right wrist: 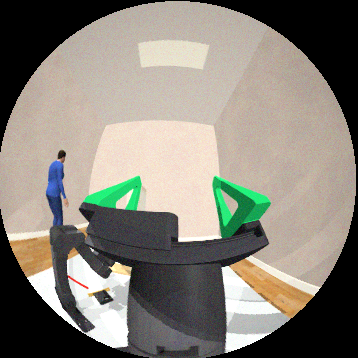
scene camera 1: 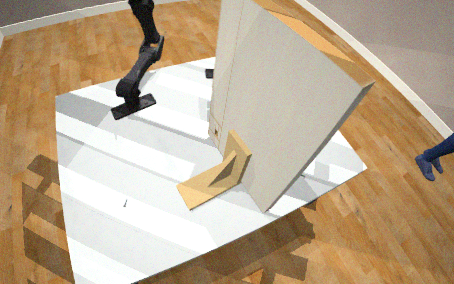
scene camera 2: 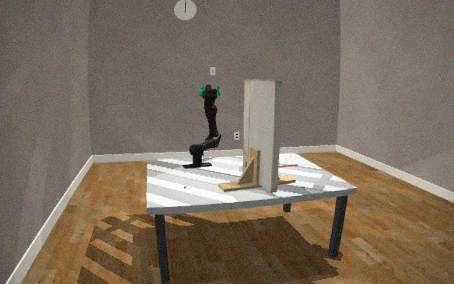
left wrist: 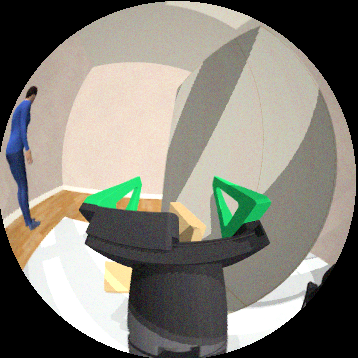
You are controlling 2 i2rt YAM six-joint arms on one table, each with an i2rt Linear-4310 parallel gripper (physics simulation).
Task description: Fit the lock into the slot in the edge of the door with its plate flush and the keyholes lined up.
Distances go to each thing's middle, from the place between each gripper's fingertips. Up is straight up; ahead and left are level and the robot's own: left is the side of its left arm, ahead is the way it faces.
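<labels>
Tan wooden bracket point(scene camera 1: 207, 185): from my right hand 13 cm to the left, 49 cm ahead, 46 cm below. My right hand: 25 cm above the door point(scene camera 1: 285, 90), 49 cm short of it, 13 cm to the right of it.
Tan wooden bracket: from my left hand 70 mm to the right, 30 mm ahead, 190 mm below. Door: 30 mm above my left hand, 30 mm ahead of it, 70 mm to the right of it.
</labels>
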